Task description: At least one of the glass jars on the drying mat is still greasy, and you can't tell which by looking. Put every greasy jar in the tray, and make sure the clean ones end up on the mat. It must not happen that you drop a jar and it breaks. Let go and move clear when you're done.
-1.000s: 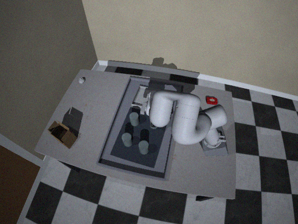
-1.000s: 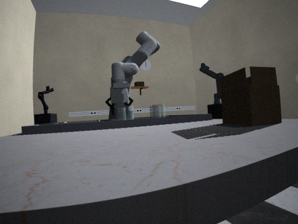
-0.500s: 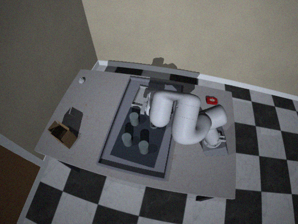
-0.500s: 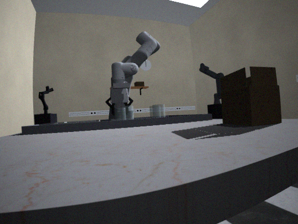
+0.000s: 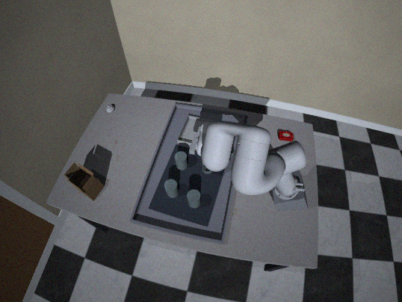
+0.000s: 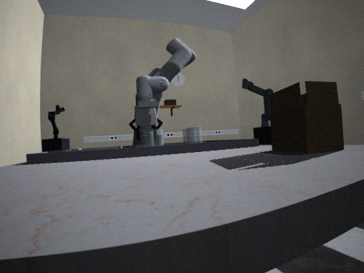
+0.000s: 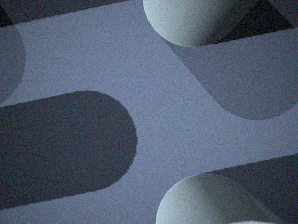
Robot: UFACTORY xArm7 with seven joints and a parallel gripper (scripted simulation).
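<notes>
Now: hand 210 mm to the left of the light grey tray, 100 mm short of it and 60 mm above it. From my hand the other things lie so: dark drying mat (110 mm to the left, 60 mm below, 50 mm ahead); red object (420 mm to the right, 350 mm behind, 50 mm below); cardboard box (550 mm ahead, 390 mm to the left).
</notes>
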